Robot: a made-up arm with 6 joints.
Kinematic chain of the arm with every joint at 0, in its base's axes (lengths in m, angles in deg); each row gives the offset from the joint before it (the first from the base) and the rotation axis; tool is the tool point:
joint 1: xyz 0 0 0.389 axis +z
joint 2: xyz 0.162 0 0 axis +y
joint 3: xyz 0 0 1.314 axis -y
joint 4: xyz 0 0 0.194 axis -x
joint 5: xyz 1.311 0 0 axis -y
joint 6: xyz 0.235 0 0 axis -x
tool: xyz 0 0 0
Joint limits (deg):
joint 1: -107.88..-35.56
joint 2: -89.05..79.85
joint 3: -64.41..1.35
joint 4: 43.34..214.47
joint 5: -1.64..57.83
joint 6: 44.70..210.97
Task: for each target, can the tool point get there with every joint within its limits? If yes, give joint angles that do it. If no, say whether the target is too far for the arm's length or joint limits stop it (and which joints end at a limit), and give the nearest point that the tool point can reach.
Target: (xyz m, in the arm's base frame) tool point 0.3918 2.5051 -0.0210
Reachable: no: joint limits stop it (at a limit: joint 2, joint 3, joint 4, joint 5) | nearest point 0.2328 1.4886 1.8445 | short by 2.130 m
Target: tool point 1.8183 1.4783 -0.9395
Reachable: no: joint limits stop it (at a limit: joint 1, joint 2, joint 5) | nearest point 0.7426 -0.2864 -0.6573 | short by 2.086 m
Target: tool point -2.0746 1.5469 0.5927
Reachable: no: joint limits stop it (at a limit: joint 1, joint 2, joint 3, joint 4, joint 5) | nearest point -1.1413 0.9837 1.8445 | short by 1.660 m
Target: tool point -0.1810 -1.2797 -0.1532
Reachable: yes | joints -101.32 44.09 -40.56 148.32 36.67 169.91
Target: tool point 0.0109 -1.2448 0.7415
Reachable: yes | joints -96.16 -4.08 -51.75 80.49 38.55 130.66
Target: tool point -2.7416 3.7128 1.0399
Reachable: no: too far | nearest point -0.8950 1.2121 1.8445 | short by 3.211 m
